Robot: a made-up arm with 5 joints. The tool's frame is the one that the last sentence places. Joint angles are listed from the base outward.
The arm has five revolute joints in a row. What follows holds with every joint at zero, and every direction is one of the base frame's.
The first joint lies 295 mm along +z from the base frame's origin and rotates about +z.
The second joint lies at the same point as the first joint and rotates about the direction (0, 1, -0.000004).
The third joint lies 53 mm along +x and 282 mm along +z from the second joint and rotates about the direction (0, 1, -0.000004).
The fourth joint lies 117 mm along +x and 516 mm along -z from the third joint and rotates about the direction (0, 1, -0.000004).
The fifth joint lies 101 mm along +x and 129 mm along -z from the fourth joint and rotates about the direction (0, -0.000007, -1).
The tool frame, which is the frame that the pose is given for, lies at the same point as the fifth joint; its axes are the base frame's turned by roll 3.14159, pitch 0 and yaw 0 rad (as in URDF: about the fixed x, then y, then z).
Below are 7 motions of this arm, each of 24 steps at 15 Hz.
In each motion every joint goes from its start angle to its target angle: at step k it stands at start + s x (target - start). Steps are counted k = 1, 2, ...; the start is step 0. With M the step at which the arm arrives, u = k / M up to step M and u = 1 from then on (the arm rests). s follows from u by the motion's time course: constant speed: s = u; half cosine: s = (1 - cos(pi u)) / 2; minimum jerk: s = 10 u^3 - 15 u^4 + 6 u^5.
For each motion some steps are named. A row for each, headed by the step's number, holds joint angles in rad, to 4 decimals.
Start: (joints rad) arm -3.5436 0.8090 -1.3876 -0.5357 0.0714
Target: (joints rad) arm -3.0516 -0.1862 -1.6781 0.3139 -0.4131
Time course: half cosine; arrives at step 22
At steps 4, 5, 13, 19, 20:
4: -3.5045 0.7300 -1.4107 -0.4683 0.0329
5: -3.4835 0.6875 -1.4231 -0.4319 0.0122
13: -3.2283 0.1712 -1.5738 0.0088 -0.2391
19: -3.0738 -0.1412 -1.6650 0.2755 -0.3912
20: -3.0616 -0.1660 -1.6722 0.2967 -0.4033

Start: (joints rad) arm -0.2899 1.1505 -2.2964 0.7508 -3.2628
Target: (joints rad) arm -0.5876 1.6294 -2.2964 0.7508 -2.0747
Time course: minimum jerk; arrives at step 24
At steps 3, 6, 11, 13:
3: -0.2947 1.1582 -2.2964 0.7508 -3.2437
6: -0.3207 1.2001 -2.2964 0.7508 -3.1398
11: -0.4156 1.3527 -2.2964 0.7508 -2.7611
13: -0.4619 1.4272 -2.2964 0.7508 -2.5764

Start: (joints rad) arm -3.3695 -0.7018 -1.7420 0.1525 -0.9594
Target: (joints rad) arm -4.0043 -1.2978 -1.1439 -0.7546 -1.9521
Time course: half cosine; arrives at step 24
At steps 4, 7, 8, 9, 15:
4: -3.4120 -0.7417 -1.7019 0.0917 -1.0259
7: -3.4937 -0.8184 -1.6250 -0.0249 -1.1536
8: -3.5282 -0.8508 -1.5925 -0.0743 -1.2076
9: -3.5654 -0.8858 -1.5574 -0.1275 -1.2658
15: -3.8084 -1.1138 -1.3285 -0.4746 -1.6457

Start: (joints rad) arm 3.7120 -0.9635 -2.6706 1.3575 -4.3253
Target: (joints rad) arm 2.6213 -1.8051 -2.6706 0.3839 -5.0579
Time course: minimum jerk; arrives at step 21
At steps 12, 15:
12: 3.0225 -1.4955 -2.6706 0.7421 -4.7884
15: 2.7791 -1.6833 -2.6706 0.5248 -4.9519

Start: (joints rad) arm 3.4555 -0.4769 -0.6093 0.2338 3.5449
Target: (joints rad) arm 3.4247 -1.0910 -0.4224 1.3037 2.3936
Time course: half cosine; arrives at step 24
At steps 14, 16, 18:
14: 3.4361 -0.8634 -0.4917 0.9072 2.8203
16: 3.4324 -0.9375 -0.4691 1.0362 2.6814
18: 3.4292 -1.0011 -0.4498 1.1470 2.5622

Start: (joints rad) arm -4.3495 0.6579 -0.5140 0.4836 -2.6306
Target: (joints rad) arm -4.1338 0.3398 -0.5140 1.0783 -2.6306
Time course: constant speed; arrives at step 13
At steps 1, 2, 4, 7, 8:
1: -4.3329 0.6334 -0.5140 0.5293 -2.6306
2: -4.3163 0.6090 -0.5140 0.5751 -2.6306
4: -4.2831 0.5600 -0.5140 0.6666 -2.6306
7: -4.2334 0.4866 -0.5140 0.8038 -2.6306
8: -4.2168 0.4621 -0.5140 0.8496 -2.6306

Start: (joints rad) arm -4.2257 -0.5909 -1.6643 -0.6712 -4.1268
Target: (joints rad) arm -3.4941 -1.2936 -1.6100 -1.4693 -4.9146
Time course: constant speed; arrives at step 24
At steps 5, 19, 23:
5: -4.0733 -0.7373 -1.6530 -0.8375 -4.2909
19: -3.6465 -1.1472 -1.6213 -1.3030 -4.7505
23: -3.5246 -1.2643 -1.6123 -1.4360 -4.8818

